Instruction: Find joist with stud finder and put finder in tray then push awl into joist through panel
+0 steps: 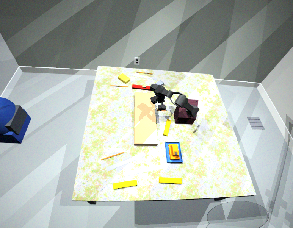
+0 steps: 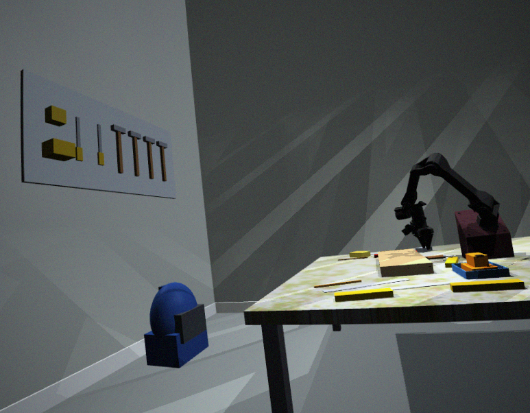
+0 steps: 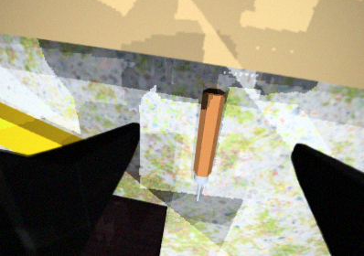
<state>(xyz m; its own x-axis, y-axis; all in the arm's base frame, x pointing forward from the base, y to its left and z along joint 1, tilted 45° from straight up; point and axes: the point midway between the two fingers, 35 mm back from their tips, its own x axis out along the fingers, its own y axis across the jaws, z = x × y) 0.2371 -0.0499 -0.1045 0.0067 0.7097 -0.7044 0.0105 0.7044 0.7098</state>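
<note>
The awl lies 60 mm behind my gripper tip and 40 mm below it. From my gripper tip the other things lie so: red level (110 mm ahead, 270 mm to the right, 40 mm below); then grey block (60 mm behind, 330 mm to the right, 40 mm below); then blue tray (60 mm behind, 410 mm to the left, 40 mm below).
</note>
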